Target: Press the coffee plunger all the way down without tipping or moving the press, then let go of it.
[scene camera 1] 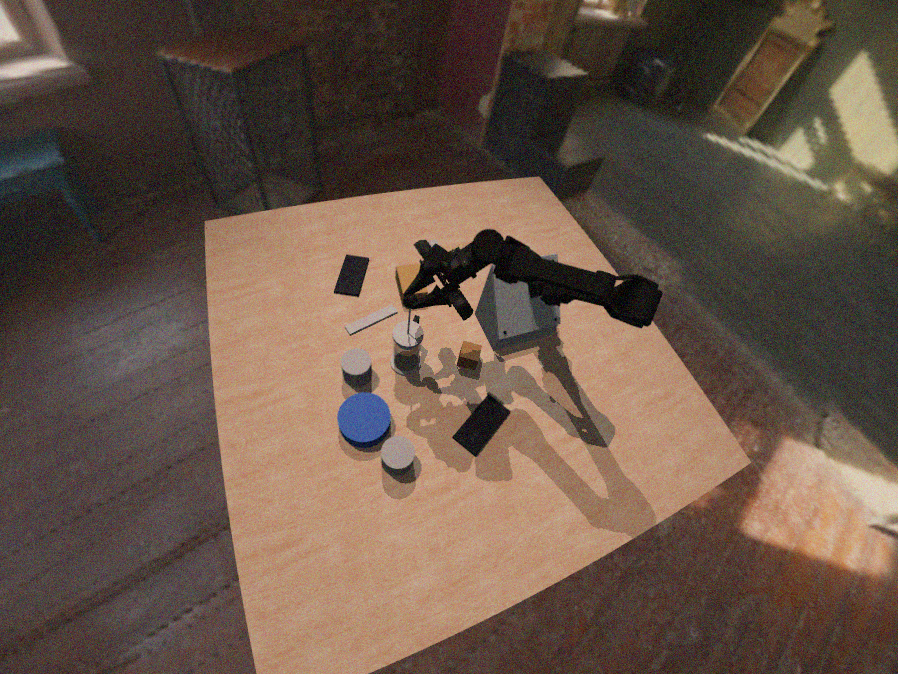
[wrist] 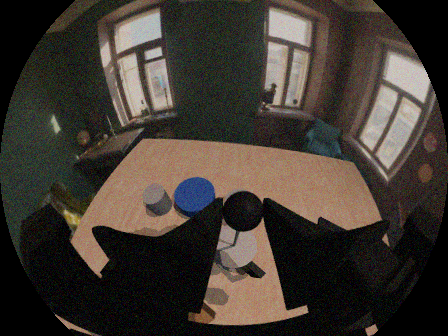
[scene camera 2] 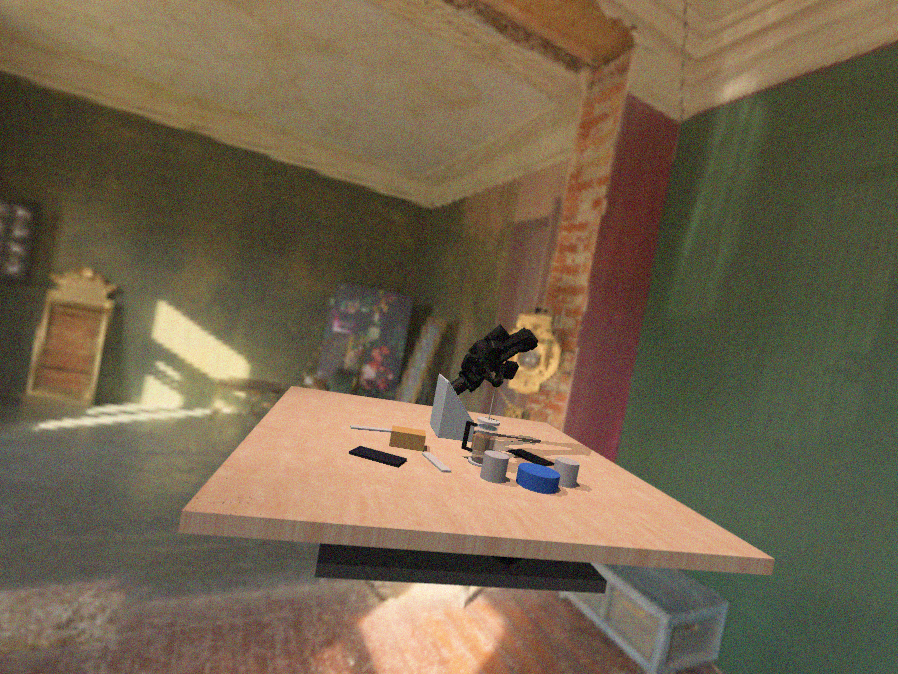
In view: my gripper (scene camera 1: pixel 408 301), a coffee press (scene camera 1: pixel 407 335), a blue disc (scene camera 1: pixel 364 419), a tan block (scene camera 2: pixel 401 437), a grey cylinder (scene camera 1: pixel 397 453) and a grey cylinder (scene camera 1: pixel 356 364).
The coffee press shows as well in the wrist view (wrist: pixel 243 211) and in scene camera 2 (scene camera 2: pixel 486 432). The blue disc is seen too in the wrist view (wrist: pixel 192 195) and in scene camera 2 (scene camera 2: pixel 537 478). My gripper shows as well in the wrist view (wrist: pixel 243 203) and in scene camera 2 (scene camera 2: pixel 497 382). The wrist view misses the tan block, which is hidden by my gripper.
